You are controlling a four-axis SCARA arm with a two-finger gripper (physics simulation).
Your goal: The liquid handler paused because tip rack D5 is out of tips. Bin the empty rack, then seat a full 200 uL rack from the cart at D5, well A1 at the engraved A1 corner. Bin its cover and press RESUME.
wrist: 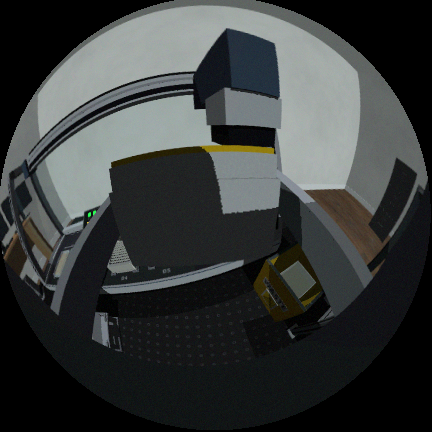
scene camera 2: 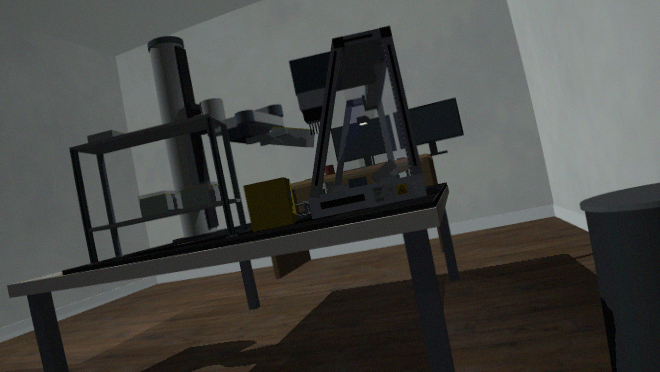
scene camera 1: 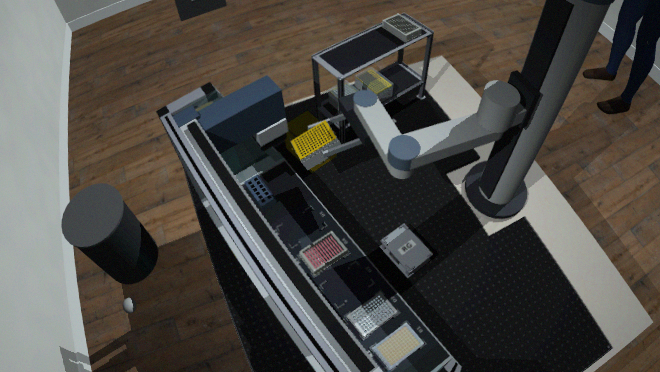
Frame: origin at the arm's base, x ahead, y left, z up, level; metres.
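Seen in the pictures: gripper, fingertip midpoint: (scene camera 2: 292, 132) (scene camera 1: 315, 141); arm's base at its link origin: (scene camera 1: 495, 190).
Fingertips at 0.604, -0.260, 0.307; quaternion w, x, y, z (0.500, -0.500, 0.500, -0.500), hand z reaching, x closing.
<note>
Offsets run from my fingertips to a thing's top centre, as dx, dy, dz. "pt": to the spot under its first point.
My gripper (scene camera 1: 318, 139) (wrist: 194, 171) is shut on a tip rack @[-0.003, +0.000, +0.033] (scene camera 1: 314, 144) (wrist: 170, 215) with a dotted yellow top and grey sides. No cover shows on it; whether tips fill it is unclear. The rack is held level, high beside the blue pipetting head (scene camera 1: 242, 107) (wrist: 252, 65). The yellow waste bin @[-0.044, -0.192, -0.159] (scene camera 1: 321, 165) (scene camera 2: 270, 205) (wrist: 280, 307) stands below; a pale rectangle shows in its top. Slot D5 (scene camera 1: 299, 204) has no rack on it. On the cart (scene camera 1: 316, 80) (scene camera 2: 83, 200), a yellow-topped rack @[-0.359, -0.291, -0.124] (scene camera 1: 375, 84) sits on the lower shelf. Green lights @[pt +0.212, +0.432, -0.159] (wrist: 92, 214) show on a panel; RESUME is unreadable.
A pale rack @[-0.486, -0.320, +0.087] (scene camera 1: 401, 27) stands on the cart's top shelf. A pink plate @[+0.093, +0.244, -0.205] (scene camera 1: 324, 251) sits beside D5, and a blue block @[pt +0.202, -0.050, -0.202] (scene camera 1: 258, 190) lies behind it. A grey RG box @[-0.158, +0.331, -0.239] (scene camera 1: 406, 248) stands in front of the deck. A dark bin (scene camera 1: 107, 235) (scene camera 2: 630, 260) stands on the floor.
</note>
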